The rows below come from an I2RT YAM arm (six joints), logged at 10 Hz.
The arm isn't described. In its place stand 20 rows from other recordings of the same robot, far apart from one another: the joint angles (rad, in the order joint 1, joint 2, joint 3, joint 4, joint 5, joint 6), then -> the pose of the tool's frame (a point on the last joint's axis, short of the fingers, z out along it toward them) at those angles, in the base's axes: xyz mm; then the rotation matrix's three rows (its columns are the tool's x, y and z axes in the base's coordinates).
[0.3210 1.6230 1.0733 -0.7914 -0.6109 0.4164] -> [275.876, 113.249, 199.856], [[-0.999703, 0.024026, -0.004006], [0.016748, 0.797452, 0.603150], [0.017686, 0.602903, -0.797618]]
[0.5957 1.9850 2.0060 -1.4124 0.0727 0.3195] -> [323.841, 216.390, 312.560], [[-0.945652, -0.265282, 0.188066], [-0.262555, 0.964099, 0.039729], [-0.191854, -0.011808, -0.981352]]
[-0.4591 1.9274 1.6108 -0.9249 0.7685 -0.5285] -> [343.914, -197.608, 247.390], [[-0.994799, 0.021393, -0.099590], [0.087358, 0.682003, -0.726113], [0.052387, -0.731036, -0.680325]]
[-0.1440 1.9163 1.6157 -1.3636 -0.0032 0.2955] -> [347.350, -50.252, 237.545], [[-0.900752, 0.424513, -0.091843], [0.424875, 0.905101, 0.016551], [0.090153, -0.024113, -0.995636]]
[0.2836 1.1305 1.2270 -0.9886 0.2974 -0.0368] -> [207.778, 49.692, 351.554], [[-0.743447, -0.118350, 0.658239], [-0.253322, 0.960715, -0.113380], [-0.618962, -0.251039, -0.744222]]
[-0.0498 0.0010 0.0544 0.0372 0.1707 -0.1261] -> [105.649, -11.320, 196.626], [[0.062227, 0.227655, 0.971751], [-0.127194, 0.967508, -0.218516], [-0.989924, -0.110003, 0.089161]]
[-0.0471 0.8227 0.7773 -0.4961 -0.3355 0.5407] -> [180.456, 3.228, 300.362], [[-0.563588, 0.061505, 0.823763], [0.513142, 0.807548, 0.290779], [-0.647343, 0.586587, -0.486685]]
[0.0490 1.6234 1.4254 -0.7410 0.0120 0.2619] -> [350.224, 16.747, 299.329], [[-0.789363, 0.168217, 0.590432], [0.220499, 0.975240, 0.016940], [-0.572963, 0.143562, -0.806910]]
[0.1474 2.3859 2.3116 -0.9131 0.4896 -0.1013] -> [515.817, 59.662, 248.217], [[-0.834120, 0.042499, 0.549943], [-0.214073, 0.893932, -0.393775], [-0.508347, -0.446183, -0.736549]]
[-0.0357 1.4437 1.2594 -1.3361 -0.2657 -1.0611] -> [244.020, 0.639, 281.245], [[-0.505506, -0.860875, 0.057949], [-0.824745, 0.501837, 0.260683], [-0.253496, 0.083984, -0.963684]]
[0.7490 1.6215 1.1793 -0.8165 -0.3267 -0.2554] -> [221.866, 221.876, 224.035], [[-0.493230, -0.869882, -0.005533], [-0.785277, 0.442504, 0.433048], [-0.374252, 0.217937, -0.901354]]
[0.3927 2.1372 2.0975 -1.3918 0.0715 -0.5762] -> [392.749, 159.930, 278.055], [[-0.564228, -0.810883, 0.155288], [-0.821937, 0.569430, -0.013003], [-0.077882, -0.134973, -0.987784]]
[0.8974 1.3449 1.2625 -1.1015 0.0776 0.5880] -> [158.872, 194.714, 309.026], [[-0.902738, -0.312922, 0.295203], [-0.244769, 0.937929, 0.245717], [-0.353769, 0.149562, -0.923298]]
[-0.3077 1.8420 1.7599 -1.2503 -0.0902 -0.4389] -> [349.462, -107.692, 301.198], [[-0.957869, -0.138836, 0.251420], [-0.139669, 0.990090, 0.014617], [-0.250958, -0.021114, -0.967768]]
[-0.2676 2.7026 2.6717 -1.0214 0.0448 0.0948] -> [539.648, -149.611, 182.947], [[-0.806860, 0.363565, 0.465615], [0.319275, 0.931533, -0.174098], [-0.497032, 0.008186, -0.867694]]
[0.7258 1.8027 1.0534 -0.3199 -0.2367 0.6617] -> [258.600, 240.638, 152.260], [[-0.965703, -0.172606, 0.193972], [-0.058350, 0.872211, 0.485638], [-0.253008, 0.457663, -0.852368]]
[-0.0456 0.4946 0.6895 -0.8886 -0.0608 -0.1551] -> [100.591, -2.424, 275.095], [[-0.630874, -0.099826, 0.769437], [-0.125566, 0.991752, 0.025715], [-0.765658, -0.080392, -0.638205]]
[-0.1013 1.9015 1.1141 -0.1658 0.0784 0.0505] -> [382.278, -41.660, 142.686], [[-0.802693, 0.186694, 0.566419], [0.132175, 0.981811, -0.136299], [-0.581562, -0.034540, -0.812768]]
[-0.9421 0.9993 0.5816 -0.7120 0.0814 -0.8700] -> [98.941, -140.994, 192.003], [[-0.974662, 0.126499, 0.184480], [0.045067, 0.918872, -0.391974], [-0.219097, -0.373728, -0.901290]]
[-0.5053 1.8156 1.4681 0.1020 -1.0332 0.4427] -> [386.021, -178.603, 320.194], [[-0.398297, -0.343694, 0.850432], [0.471031, 0.718925, 0.511153], [-0.787077, 0.604170, -0.124455]]
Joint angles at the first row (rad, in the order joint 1, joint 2, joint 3, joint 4, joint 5, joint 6):
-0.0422 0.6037 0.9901 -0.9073 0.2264 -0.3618
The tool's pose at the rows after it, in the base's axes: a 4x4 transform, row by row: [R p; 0 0 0 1], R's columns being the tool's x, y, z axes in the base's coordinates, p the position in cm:
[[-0.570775 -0.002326 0.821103 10.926], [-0.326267 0.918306 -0.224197 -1.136], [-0.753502 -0.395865 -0.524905 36.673], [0 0 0 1]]
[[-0.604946 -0.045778 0.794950 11.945], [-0.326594 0.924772 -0.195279 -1.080], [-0.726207 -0.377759 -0.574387 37.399], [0 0 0 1]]
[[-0.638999 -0.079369 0.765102 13.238], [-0.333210 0.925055 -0.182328 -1.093], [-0.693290 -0.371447 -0.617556 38.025], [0 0 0 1]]
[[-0.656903 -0.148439 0.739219 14.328], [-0.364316 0.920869 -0.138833 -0.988], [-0.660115 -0.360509 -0.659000 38.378], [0 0 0 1]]
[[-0.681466 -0.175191 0.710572 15.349], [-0.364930 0.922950 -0.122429 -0.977], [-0.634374 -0.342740 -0.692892 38.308], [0 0 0 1]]
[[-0.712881 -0.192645 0.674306 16.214], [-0.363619 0.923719 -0.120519 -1.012], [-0.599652 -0.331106 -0.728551 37.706], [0 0 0 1]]
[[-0.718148 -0.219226 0.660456 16.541], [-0.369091 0.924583 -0.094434 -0.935], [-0.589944 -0.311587 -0.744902 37.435], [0 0 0 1]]
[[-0.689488 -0.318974 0.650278 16.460], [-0.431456 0.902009 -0.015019 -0.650], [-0.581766 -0.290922 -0.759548 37.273], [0 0 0 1]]
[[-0.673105 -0.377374 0.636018 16.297], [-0.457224 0.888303 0.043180 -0.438], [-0.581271 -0.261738 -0.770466 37.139], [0 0 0 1]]
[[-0.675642 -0.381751 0.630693 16.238], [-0.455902 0.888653 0.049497 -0.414], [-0.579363 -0.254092 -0.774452 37.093], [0 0 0 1]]
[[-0.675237 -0.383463 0.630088 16.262], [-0.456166 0.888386 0.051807 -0.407], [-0.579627 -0.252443 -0.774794 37.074], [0 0 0 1]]
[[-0.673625 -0.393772 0.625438 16.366], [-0.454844 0.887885 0.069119 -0.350], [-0.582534 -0.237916 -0.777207 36.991], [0 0 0 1]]
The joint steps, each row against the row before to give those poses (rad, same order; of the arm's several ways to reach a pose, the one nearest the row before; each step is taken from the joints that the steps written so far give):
0.0000 0.0660 0.0645 -0.0416 -0.0359 -0.0027
0.0000 0.0713 0.0625 -0.0485 -0.0282 0.0000
0.0000 0.0759 0.0600 -0.0373 -0.0118 -0.0080
0.0000 0.0618 0.0476 -0.0359 -0.0428 -0.0325
0.0000 0.0492 0.0252 -0.0210 -0.0152 -0.0011
0.0000 0.0370 0.0008 -0.0149 -0.0004 0.0000
0.0000 0.0145 0.0000 -0.0076 -0.0255 -0.0053
0.0001 0.0020 0.0000 -0.0179 -0.0790 -0.0668
0.0000 0.0000 0.0000 -0.0198 -0.0576 -0.0297
-0.0001 -0.0001 0.0000 -0.0069 -0.0061 0.0011
0.0000 0.0008 -0.0004 0.0003 -0.0023 -0.0004
0.0001 0.0042 -0.0008 -0.0007 -0.0171 0.0008

